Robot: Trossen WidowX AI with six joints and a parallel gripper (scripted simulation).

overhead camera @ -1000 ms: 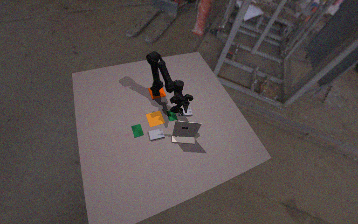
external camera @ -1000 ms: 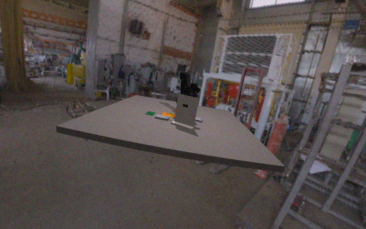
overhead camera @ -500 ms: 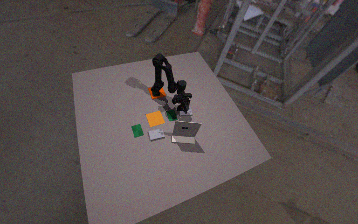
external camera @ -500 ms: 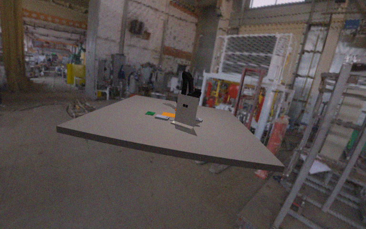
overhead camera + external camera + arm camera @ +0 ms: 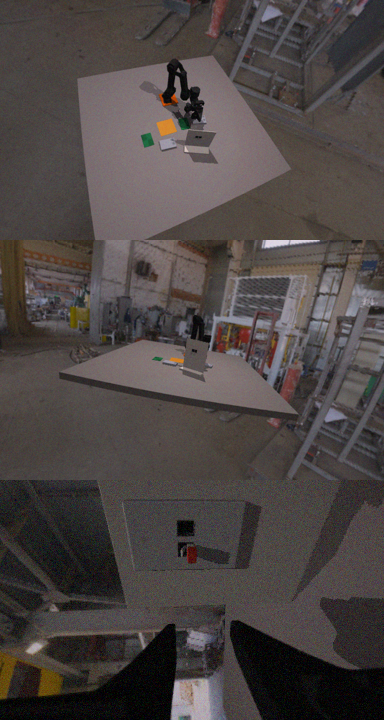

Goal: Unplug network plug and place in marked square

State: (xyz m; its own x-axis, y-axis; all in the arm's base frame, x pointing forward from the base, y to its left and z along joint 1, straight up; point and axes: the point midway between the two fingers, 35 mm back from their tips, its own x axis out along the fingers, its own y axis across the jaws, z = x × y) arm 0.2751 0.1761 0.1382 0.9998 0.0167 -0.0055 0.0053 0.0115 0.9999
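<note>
The plug is 110 mm ahead of my gripper tip and 30 mm to the right of it. Round my gripper tip: orange square: 220 mm to the right, 150 mm below, 60 mm behind; then grey panel: 130 mm ahead, 50 mm below, 40 mm to the right.
</note>
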